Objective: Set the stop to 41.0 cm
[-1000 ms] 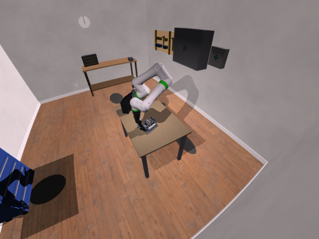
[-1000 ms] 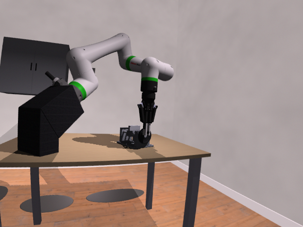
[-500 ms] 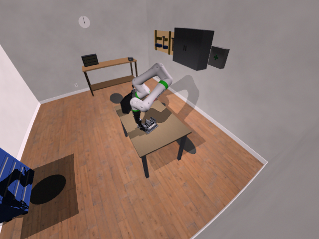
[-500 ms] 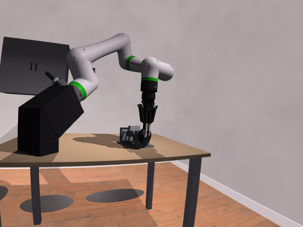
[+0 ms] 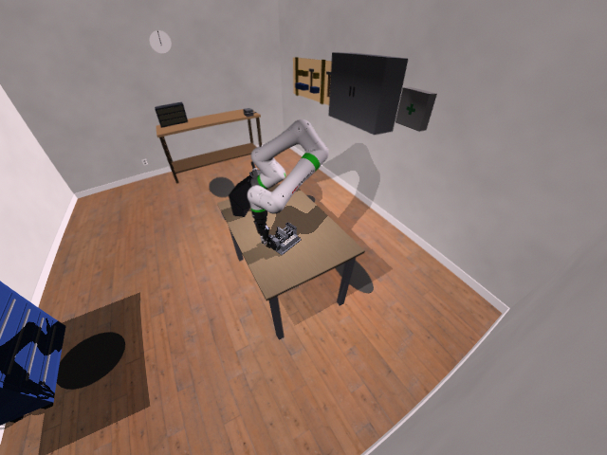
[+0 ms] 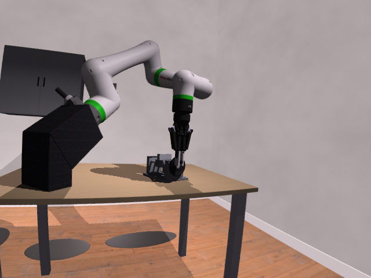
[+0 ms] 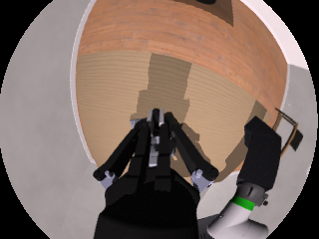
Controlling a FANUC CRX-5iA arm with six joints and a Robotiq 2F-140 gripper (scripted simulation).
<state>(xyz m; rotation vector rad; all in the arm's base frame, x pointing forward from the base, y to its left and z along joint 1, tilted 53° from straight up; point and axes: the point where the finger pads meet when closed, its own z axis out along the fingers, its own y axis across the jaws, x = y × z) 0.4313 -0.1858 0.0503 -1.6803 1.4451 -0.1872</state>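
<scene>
My hand is 20 mm to the right of the black handwheel and 20 mm above it. Round my hand: grey stop (140 mm to the left, 30 mm below, 30 mm behind).
</scene>
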